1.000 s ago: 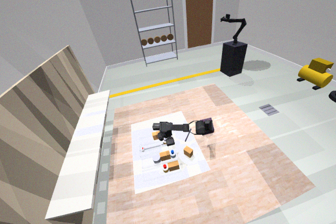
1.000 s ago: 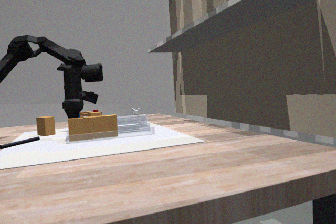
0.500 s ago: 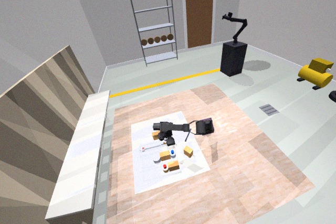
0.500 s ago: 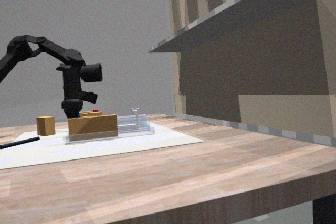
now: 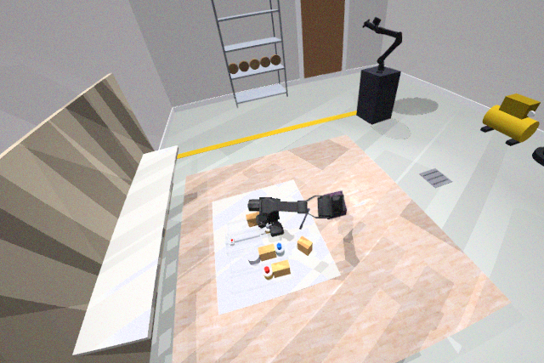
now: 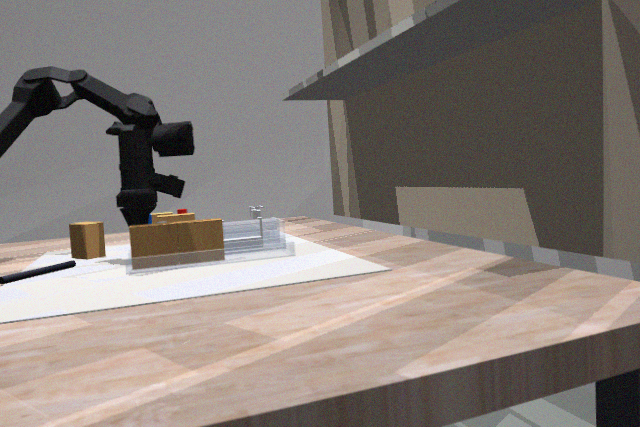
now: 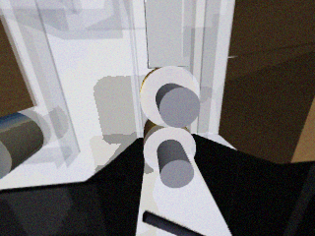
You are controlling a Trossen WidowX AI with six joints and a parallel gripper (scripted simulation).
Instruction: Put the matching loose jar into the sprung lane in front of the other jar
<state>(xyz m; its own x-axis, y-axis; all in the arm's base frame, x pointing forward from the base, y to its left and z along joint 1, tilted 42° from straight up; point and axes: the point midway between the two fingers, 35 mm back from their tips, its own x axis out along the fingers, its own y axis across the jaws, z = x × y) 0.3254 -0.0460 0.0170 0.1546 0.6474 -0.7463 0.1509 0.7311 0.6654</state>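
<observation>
Right now the clear sprung lane is 150 mm ahead of my gripper tip and 10 mm below it. From my gripper tip the other things lie so: black rod: 170 mm behind, 30 mm below; red part: 220 mm ahead, 40 mm above; tan box: 90 mm behind, 160 mm to the left.
</observation>
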